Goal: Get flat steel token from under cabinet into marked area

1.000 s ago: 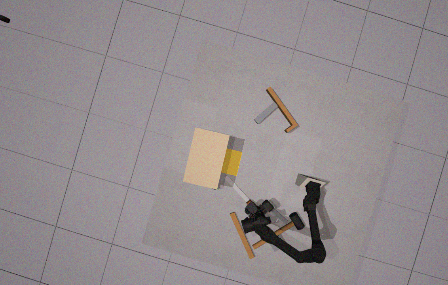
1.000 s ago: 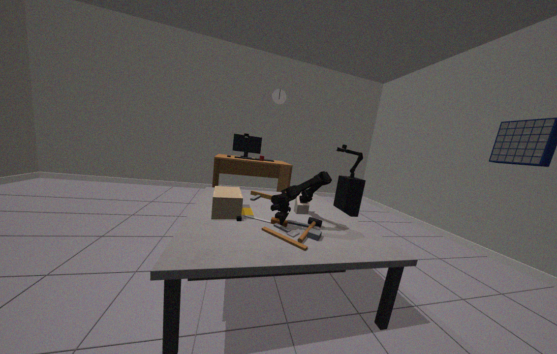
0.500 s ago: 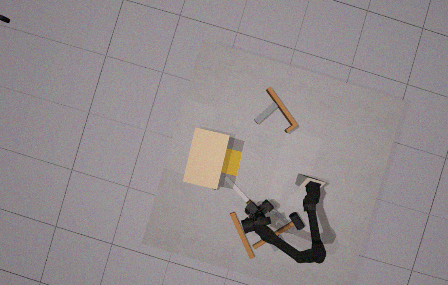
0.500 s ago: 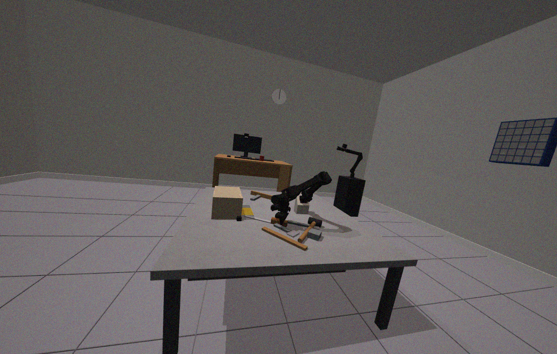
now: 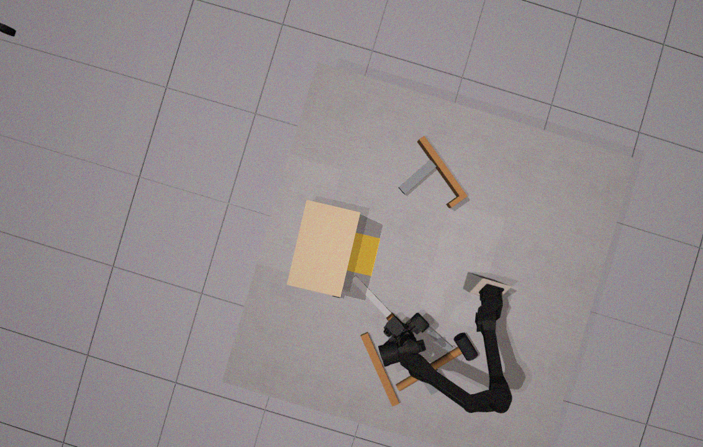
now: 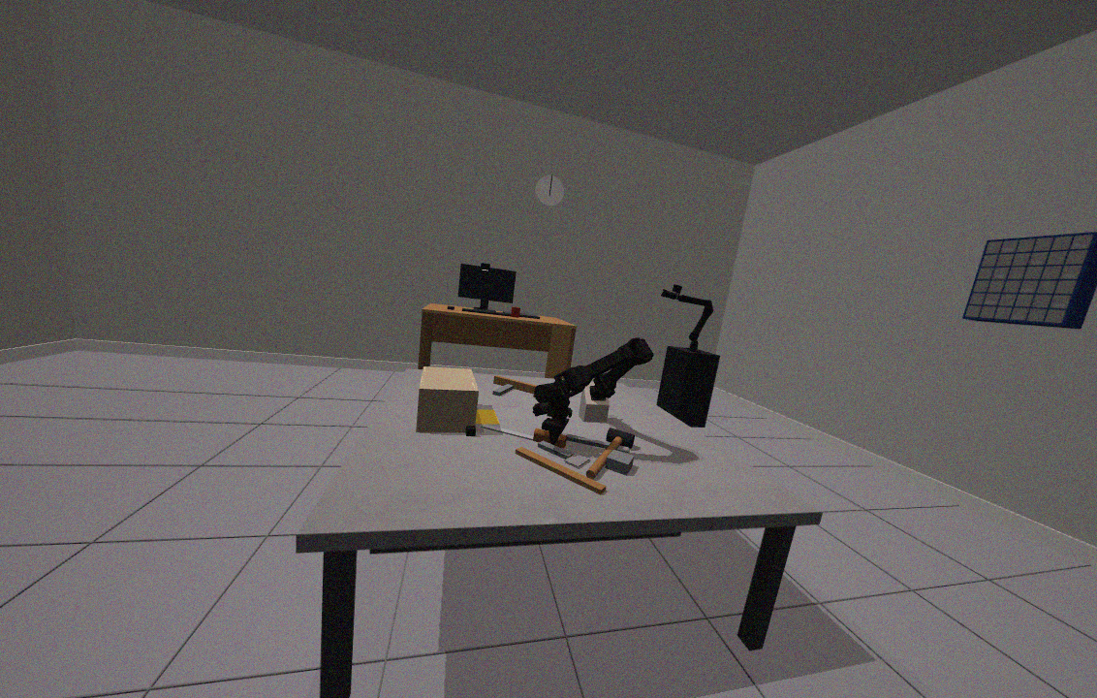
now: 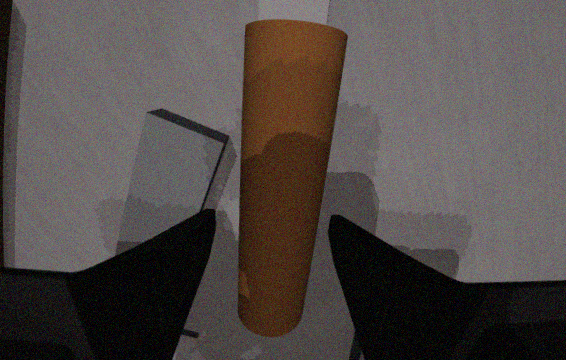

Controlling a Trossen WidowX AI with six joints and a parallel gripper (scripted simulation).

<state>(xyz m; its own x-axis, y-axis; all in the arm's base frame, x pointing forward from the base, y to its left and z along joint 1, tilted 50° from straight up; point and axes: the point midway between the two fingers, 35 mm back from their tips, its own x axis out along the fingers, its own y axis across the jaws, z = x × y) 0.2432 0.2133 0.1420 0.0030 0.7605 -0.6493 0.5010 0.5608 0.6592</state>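
My gripper tip is now 90 mm to the right of the grey l-shaped bracket and 10 mm past it. Also, from my gripper tip: grey block: 170 mm behind, 150 mm to the left, 10 mm above; then wooden stick: 170 mm to the left, 40 mm ahead; then grey steel token: 290 mm ahead, 190 mm to the right, 10 mm below.
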